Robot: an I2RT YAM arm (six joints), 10 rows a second.
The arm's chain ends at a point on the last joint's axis. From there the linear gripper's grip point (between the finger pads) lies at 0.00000 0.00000 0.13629 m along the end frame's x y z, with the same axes.
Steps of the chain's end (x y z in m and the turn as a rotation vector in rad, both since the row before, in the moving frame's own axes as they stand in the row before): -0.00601 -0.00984 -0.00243 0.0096 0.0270 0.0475; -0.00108 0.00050 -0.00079 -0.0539 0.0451 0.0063; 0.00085 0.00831 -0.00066 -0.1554 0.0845 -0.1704; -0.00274 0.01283 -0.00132 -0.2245 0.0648 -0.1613; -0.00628 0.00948 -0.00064 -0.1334 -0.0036 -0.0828; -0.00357 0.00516 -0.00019 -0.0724 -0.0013 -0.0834; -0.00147 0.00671 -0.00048 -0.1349 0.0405 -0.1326; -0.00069 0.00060 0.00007 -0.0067 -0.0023 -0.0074; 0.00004 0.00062 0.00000 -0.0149 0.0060 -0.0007; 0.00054 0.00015 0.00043 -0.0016 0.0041 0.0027
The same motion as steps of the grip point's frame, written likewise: -0.00230 -0.01106 -0.00249 0.0096 0.0270 0.0475; 0.00504 0.00786 -0.00113 -0.0539 0.0451 0.0063; 0.01405 0.02830 -0.00278 -0.1554 0.0845 -0.1704; 0.00842 0.04231 -0.00502 -0.2245 0.0648 -0.1613; -0.00602 0.02761 -0.00185 -0.1334 -0.0036 -0.0828; -0.00334 0.01501 -0.00055 -0.0724 -0.0013 -0.0834; 0.00523 0.02462 -0.00183 -0.1349 0.0405 -0.1326; -0.00100 0.00151 0.00007 -0.0067 -0.0023 -0.0074; 0.00086 0.00265 -0.00002 -0.0149 0.0060 -0.0007; 0.00110 0.00037 0.00043 -0.0016 0.0041 0.0027
